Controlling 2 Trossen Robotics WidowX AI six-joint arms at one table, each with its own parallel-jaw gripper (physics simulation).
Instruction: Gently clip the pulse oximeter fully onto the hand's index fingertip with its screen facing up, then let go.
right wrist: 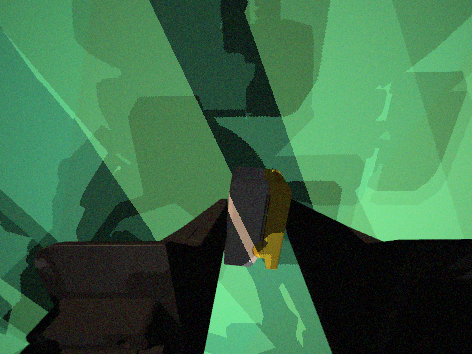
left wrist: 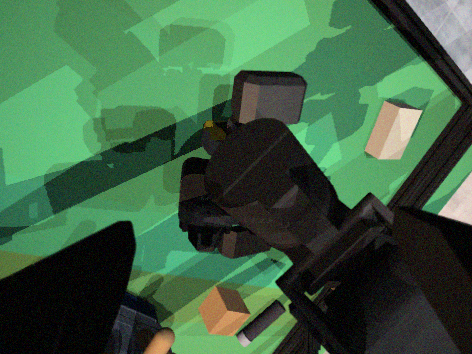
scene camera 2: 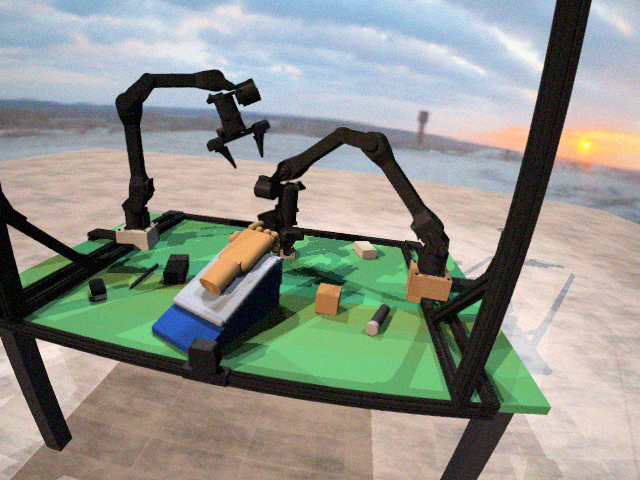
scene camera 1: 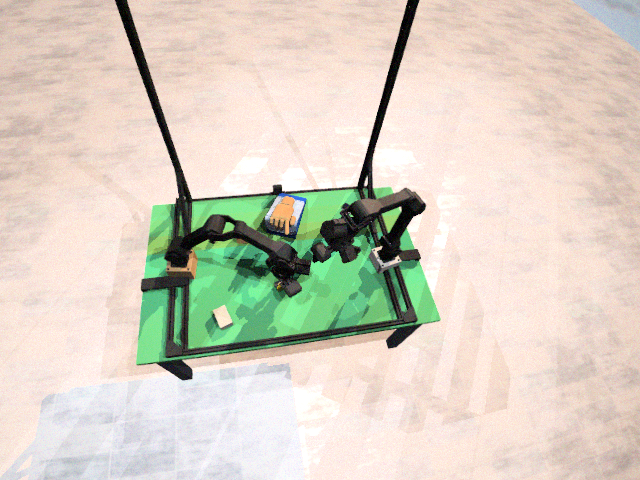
My left gripper is open, holding nothing. A tan cube sits on the table. A pale block rests on the table.
